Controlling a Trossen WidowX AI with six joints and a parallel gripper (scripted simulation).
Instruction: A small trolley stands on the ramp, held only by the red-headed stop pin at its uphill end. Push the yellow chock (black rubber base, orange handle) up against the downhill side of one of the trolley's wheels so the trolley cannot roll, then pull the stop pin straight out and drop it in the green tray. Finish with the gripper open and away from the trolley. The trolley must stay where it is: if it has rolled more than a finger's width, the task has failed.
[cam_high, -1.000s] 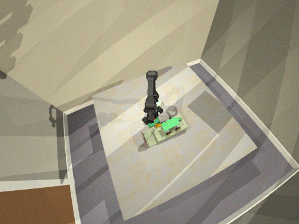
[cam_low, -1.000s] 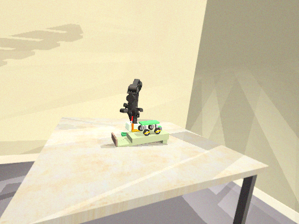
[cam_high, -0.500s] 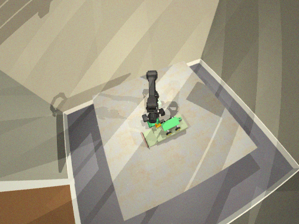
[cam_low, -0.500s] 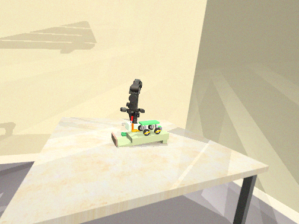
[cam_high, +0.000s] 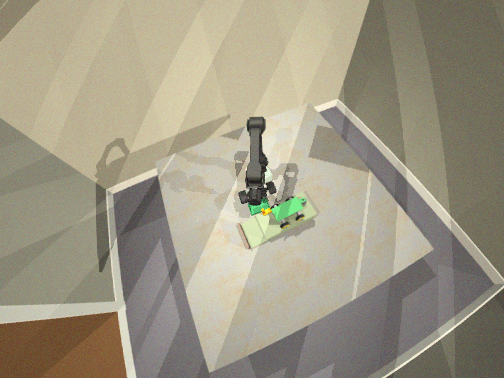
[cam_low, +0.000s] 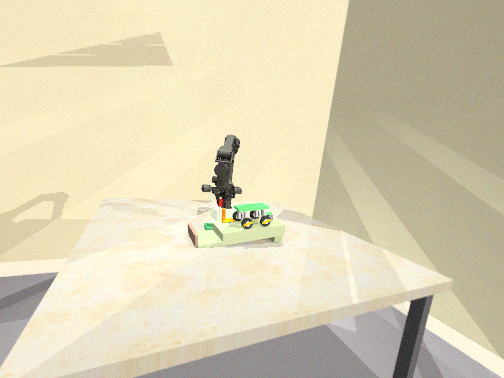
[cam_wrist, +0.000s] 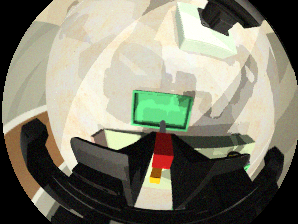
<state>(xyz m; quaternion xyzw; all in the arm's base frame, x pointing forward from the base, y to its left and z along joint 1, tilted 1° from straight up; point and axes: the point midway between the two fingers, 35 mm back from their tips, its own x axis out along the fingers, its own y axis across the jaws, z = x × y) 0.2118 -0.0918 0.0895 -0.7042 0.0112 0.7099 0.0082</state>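
Now: gripper tip 12 cm above the green tray. Also, from my gripper tip: red-headed stop pin: right at my gripper tip; yellow chock: 7 cm ahead, 3 cm below, 2 cm to the left; trolley: 12 cm to the left, 12 cm ahead, 1 cm below.
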